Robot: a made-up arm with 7 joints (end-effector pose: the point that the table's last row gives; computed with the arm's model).
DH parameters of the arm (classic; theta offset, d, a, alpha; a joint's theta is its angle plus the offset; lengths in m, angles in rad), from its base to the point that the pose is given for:
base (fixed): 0 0 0 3.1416
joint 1: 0 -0.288 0 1.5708
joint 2: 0 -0.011 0 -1.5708
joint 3: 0 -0.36 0 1.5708
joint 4: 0 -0.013 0 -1.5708
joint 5: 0 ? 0 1.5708
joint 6: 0 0 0 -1.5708
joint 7: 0 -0.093 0 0
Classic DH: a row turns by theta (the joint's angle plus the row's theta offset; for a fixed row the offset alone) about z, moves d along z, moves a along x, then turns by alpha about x.
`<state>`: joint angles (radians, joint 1 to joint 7).
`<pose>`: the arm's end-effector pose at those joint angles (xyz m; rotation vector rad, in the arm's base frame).
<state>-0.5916 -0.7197 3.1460 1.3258 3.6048 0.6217 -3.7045</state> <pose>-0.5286 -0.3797 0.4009 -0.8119 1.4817 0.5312</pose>
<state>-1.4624 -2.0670 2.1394 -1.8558 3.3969 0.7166 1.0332</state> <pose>-0.3513 -0.2262 0.3929 2.4902 -0.6437 0.6392</pose>
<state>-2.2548 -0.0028 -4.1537 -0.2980 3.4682 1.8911 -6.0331</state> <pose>-0.1690 -0.0016 0.9437 0.2970 0.9268 0.1037</pose>
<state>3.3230 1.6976 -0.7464 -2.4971 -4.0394 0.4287 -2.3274</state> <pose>0.0319 0.2103 0.4428 -0.4649 -1.7252 0.8444</pose>
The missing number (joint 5, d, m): -0.364
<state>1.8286 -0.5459 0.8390 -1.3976 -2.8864 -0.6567 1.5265</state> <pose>0.4057 0.4229 0.5496 1.4867 -1.1762 -0.0357</pose>
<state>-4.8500 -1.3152 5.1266 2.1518 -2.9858 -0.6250 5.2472</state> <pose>0.2825 0.0716 0.4572 -0.9874 -1.2660 -0.7413</pose>
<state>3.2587 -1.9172 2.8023 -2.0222 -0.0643 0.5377 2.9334</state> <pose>0.3117 -0.1758 0.5865 0.1474 -2.7260 -0.5338</pose>
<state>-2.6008 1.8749 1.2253 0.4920 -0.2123 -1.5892 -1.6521</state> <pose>-0.5353 0.4471 0.0716 -0.8407 1.7215 -0.1052</pose>
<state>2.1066 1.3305 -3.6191 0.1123 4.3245 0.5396 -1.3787</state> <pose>-0.4424 -0.6406 0.4926 -0.9431 1.1447 -0.0699</pose>
